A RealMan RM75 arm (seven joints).
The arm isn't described. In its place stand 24 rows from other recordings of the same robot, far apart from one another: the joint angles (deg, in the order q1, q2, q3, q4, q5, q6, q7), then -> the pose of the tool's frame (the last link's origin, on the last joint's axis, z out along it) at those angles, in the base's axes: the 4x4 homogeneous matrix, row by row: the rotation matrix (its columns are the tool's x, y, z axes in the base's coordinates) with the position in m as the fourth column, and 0 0 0 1 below.
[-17.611 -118.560 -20.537 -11.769 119.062 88.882 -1.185] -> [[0.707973 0.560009 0.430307 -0.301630], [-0.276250 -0.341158 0.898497 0.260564], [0.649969 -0.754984 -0.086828 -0.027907], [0 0 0 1]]
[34.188 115.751 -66.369 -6.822 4.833 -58.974 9.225] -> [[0.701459 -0.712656 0.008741 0.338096], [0.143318 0.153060 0.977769 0.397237], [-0.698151 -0.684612 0.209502 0.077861], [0 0 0 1]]
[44.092 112.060 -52.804 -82.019 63.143 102.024 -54.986] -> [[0.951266 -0.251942 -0.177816 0.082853], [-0.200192 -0.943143 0.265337 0.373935], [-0.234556 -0.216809 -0.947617 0.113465], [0 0 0 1]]
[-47.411 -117.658 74.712 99.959 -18.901 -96.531 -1.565] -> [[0.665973 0.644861 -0.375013 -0.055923], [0.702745 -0.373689 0.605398 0.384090], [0.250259 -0.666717 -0.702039 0.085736], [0 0 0 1]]
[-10.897 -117.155 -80.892 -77.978 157.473 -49.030 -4.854] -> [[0.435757 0.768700 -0.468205 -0.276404], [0.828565 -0.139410 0.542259 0.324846], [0.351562 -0.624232 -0.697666 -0.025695], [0 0 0 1]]
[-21.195 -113.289 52.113 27.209 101.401 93.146 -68.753] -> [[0.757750 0.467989 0.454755 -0.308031], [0.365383 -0.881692 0.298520 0.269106], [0.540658 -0.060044 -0.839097 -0.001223], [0 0 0 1]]
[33.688 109.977 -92.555 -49.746 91.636 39.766 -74.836] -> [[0.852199 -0.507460 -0.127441 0.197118], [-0.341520 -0.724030 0.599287 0.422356], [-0.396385 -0.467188 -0.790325 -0.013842], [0 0 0 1]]
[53.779 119.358 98.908 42.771 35.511 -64.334 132.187] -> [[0.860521 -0.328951 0.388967 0.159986], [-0.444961 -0.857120 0.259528 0.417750], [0.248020 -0.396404 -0.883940 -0.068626], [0 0 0 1]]
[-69.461 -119.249 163.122 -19.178 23.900 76.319 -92.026] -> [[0.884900 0.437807 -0.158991 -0.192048], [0.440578 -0.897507 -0.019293 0.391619], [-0.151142 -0.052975 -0.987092 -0.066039], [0 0 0 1]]
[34.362 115.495 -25.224 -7.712 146.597 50.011 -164.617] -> [[0.645827 -0.739575 0.189569 0.375381], [0.022283 0.266448 0.963592 0.391304], [-0.763158 -0.618090 0.188560 0.090900], [0 0 0 1]]
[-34.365 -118.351 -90.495 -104.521 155.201 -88.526 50.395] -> [[0.927209 -0.185353 -0.325466 -0.080530], [0.017871 -0.846081 0.532754 0.346004], [-0.374119 -0.499791 -0.781182 0.032992], [0 0 0 1]]
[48.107 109.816 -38.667 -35.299 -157.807 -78.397 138.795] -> [[0.377133 -0.859539 0.344912 0.283165], [-0.921443 -0.310688 0.233271 0.407435], [-0.093346 -0.405791 -0.909187 0.053828], [0 0 0 1]]
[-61.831 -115.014 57.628 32.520 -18.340 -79.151 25.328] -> [[0.437243 0.733014 -0.521066 -0.188309], [0.883828 -0.457386 0.098217 0.427657], [-0.166334 -0.503477 -0.847846 -0.009934], [0 0 0 1]]
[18.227 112.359 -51.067 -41.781 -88.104 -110.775 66.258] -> [[0.703581 -0.155910 -0.693301 0.260322], [-0.004255 -0.976542 0.215287 0.264194], [-0.710603 -0.148521 -0.687739 0.065827], [0 0 0 1]]
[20.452 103.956 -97.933 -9.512 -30.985 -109.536 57.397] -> [[0.426490 -0.447101 -0.786262 0.294798], [-0.163389 -0.893067 0.419208 0.249212], [-0.889613 -0.050321 -0.453935 0.058793], [0 0 0 1]]
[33.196 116.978 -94.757 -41.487 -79.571 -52.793 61.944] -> [[0.957651 0.012005 -0.287680 0.186516], [0.113786 -0.933581 0.339823 0.363745], [-0.264493 -0.358166 -0.895411 -0.086219], [0 0 0 1]]
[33.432 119.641 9.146 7.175 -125.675 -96.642 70.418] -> [[0.008337 -0.601195 -0.799059 0.208763], [-0.450442 -0.715681 0.533763 0.295642], [-0.892767 0.355480 -0.276770 -0.051515], [0 0 0 1]]
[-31.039 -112.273 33.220 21.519 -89.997 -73.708 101.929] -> [[0.475312 0.794012 0.378976 -0.302475], [0.306087 -0.553070 0.774870 0.375701], [0.824857 -0.252306 -0.505918 0.056206], [0 0 0 1]]
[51.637 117.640 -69.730 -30.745 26.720 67.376 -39.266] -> [[0.583926 -0.628223 0.514166 0.245770], [-0.770547 -0.628257 0.107470 0.394696], [0.255514 -0.458944 -0.850931 -0.051577], [0 0 0 1]]
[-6.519 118.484 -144.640 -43.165 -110.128 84.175 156.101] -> [[0.741723 -0.663150 0.100397 0.325698], [0.145420 0.305133 0.941141 0.183638], [-0.654752 -0.683466 0.322759 -0.011140], [0 0 0 1]]
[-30.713 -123.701 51.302 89.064 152.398 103.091 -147.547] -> [[0.519814 0.789354 -0.326670 -0.211526], [0.848595 -0.433074 0.303863 0.332080], [0.098383 -0.435163 -0.894960 0.076894], [0 0 0 1]]
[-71.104 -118.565 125.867 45.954 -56.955 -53.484 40.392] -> [[0.900291 -0.191933 -0.390688 -0.041175], [-0.106238 -0.967283 0.230384 0.366819], [-0.422124 -0.165906 -0.891227 -0.157729], [0 0 0 1]]
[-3.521 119.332 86.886 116.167 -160.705 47.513 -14.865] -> [[0.822393 -0.533963 0.196349 0.177002], [-0.379906 -0.258522 0.888165 0.307300], [-0.423486 -0.805016 -0.415462 0.091707], [0 0 0 1]]
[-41.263 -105.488 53.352 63.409 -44.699 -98.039 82.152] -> [[0.971454 0.120448 -0.204377 -0.206102], [0.172949 -0.949272 0.262623 0.393260], [-0.162377 -0.290473 -0.943005 0.119264], [0 0 0 1]]
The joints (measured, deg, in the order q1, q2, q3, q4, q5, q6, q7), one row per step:
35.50, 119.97, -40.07, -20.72, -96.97, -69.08, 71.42
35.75, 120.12, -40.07, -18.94, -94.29, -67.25, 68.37
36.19, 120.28, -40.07, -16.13, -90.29, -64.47, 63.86
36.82, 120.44, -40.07, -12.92, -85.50, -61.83, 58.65
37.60, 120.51, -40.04, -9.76, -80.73, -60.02, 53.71
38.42, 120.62, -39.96, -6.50, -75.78, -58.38, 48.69
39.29, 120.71, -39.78, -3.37, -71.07, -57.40, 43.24
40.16, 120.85, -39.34, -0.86, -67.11, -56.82, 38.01
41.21, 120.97, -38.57, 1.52, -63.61, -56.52, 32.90
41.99, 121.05, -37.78, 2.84, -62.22, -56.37, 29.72
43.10, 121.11, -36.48, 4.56, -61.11, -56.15, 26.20
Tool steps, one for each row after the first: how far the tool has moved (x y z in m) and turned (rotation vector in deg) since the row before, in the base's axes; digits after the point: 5 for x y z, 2 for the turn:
0.00157, 0.00209, -0.00289, 2.22, -0.10, -0.68
0.00329, 0.00262, -0.00459, 3.02, -0.41, -1.42
0.00285, 0.00238, -0.00501, 3.14, -0.44, -1.56
0.00137, 0.00184, -0.00429, 2.69, -0.20, -1.33
0.00166, 0.00094, -0.00482, 2.47, -0.27, -1.65
0.00060, 0.00030, -0.00439, 2.35, -0.71, -1.06
-0.00068, 0.00078, -0.00325, 2.23, -1.06, -0.58
-0.00224, 0.00145, -0.00282, 2.12, -1.14, -0.32
-0.00274, 0.00131, -0.00210, 1.07, -1.06, 0.21
-0.00442, 0.00171, -0.00331, 0.92, -1.14, 0.27

